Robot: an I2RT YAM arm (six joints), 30 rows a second.
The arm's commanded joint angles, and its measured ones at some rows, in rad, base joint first. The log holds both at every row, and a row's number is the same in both.
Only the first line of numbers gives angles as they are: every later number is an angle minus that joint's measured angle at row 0.
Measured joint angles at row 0:
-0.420 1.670 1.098 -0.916 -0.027 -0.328
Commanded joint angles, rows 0 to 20:
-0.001 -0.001 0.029 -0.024 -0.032 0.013
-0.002 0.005 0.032 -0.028 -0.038 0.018
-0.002 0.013 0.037 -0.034 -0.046 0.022
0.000 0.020 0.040 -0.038 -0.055 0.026
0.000 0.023 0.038 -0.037 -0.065 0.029
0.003 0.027 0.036 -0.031 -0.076 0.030
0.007 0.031 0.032 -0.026 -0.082 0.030
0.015 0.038 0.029 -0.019 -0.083 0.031
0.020 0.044 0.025 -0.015 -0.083 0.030
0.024 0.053 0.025 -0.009 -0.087 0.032
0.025 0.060 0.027 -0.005 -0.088 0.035
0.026 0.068 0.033 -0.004 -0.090 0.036
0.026 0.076 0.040 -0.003 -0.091 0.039
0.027 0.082 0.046 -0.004 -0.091 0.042
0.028 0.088 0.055 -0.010 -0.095 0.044
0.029 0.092 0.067 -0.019 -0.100 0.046
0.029 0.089 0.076 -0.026 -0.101 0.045
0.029 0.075 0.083 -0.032 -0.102 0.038
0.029 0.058 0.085 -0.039 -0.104 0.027
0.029 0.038 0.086 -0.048 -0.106 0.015
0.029 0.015 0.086 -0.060 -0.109 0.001
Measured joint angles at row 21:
0.023 0.080 0.065 -0.012 -0.081 0.028
